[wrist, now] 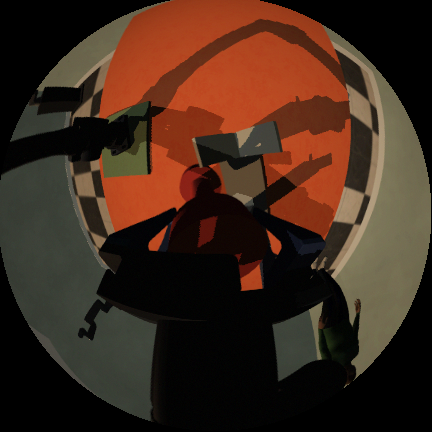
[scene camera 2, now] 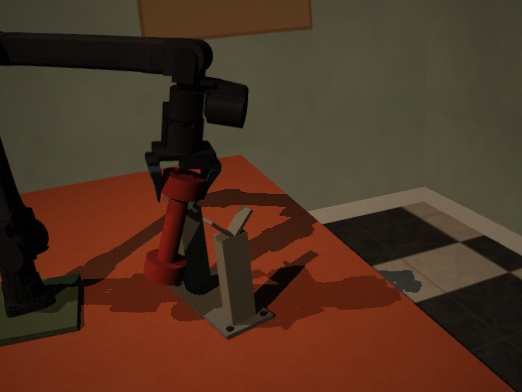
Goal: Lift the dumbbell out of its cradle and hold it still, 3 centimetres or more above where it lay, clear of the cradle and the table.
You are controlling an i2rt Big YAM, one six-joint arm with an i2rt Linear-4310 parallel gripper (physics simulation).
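Frame: origin at the arm's base, x up, y ahead, z left, level; centimetres.
Seen in the pictures: gripper, fingertip midpoint: (wrist: 214, 212) (scene camera 2: 180, 199); arm's base, link origin: (wrist: 119, 134) (scene camera 2: 25, 299).
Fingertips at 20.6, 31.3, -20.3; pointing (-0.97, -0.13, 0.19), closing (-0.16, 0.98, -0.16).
Pixels of each thing's top centre, then the offset from my fingertips to it, as dx, dy, dz. Level surfaces: height alone.
- red dumbbell, top centre: (wrist: 169, 259) (scene camera 2: 164, 170) +6.1, -2.2, -0.5
- grey-beige cradle, top centre: (wrist: 252, 222) (scene camera 2: 204, 200) -0.7, +3.8, -1.9
- orange table, surface height: dx -22.0
My gripper (scene camera 2: 176, 201) (wrist: 214, 212) is shut on the upper head of the red dumbbell (scene camera 2: 173, 230) (wrist: 189, 186). The dumbbell hangs steeply below the fingers, tilted a little, with its lower head down and to the left in the scene view. The grey-beige cradle (scene camera 2: 235, 280) (wrist: 215, 150) has two posts with V-shaped tops on a bolted base plate. The dumbbell is out of the V tops and beside the cradle. Its lower head appears raised over the orange table (scene camera 2: 125, 355) (wrist: 225, 70), near the base plate's left corner; the exact gaps are hard to tell. The far post is partly hidden behind the dumbbell.
A green plate (scene camera 2: 55, 320) (wrist: 117, 167) lies left of the cradle, with a second dark arm (scene camera 2: 22, 280) (wrist: 45, 142) on it. The table's right edge drops to a checkered floor (scene camera 2: 450, 265) (wrist: 352, 175). A person in green (wrist: 340, 342) shows at the lower right of the wrist view.
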